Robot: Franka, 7 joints.
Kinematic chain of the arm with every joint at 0, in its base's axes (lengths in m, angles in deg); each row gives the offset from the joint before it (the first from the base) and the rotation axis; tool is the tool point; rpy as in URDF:
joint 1: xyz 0 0 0.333 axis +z
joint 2: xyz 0 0 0 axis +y
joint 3: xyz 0 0 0.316 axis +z
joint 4: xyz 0.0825 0 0 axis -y
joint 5: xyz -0.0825 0 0.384 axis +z
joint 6: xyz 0 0 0 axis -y
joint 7: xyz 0.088 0 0 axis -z
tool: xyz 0 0 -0.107 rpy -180 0 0
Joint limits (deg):
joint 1: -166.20..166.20
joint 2: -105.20..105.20
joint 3: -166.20..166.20
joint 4: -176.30..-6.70
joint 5: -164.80..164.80
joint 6: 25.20..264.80
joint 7: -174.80..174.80
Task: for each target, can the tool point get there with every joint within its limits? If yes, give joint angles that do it. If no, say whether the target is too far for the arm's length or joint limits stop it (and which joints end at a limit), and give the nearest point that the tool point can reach.
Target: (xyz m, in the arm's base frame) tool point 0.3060 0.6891 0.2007
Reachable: yes | joints 49.46 57.87 31.29 -79.40 52.89 182.41 12.73
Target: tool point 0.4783 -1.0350 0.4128
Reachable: no: too far | nearest point 0.3590 -0.7769 0.3929 | short by 0.285 m
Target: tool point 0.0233 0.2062 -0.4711
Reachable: no: joint limits stop it (at a limit: joint 2) | nearest point 0.0248 0.2196 -0.3571 | short by 0.115 m
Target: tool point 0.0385 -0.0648 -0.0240
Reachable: yes | joints 93.78 76.57 -9.08 -160.48 -95.15 148.31 37.60
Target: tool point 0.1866 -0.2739 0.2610
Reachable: yes | joints -111.08 -29.94 61.91 -160.80 26.51 125.58 113.22
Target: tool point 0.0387 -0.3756 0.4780
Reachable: yes | joints -33.55 -54.76 -49.12 -151.97 13.87 134.79 43.99
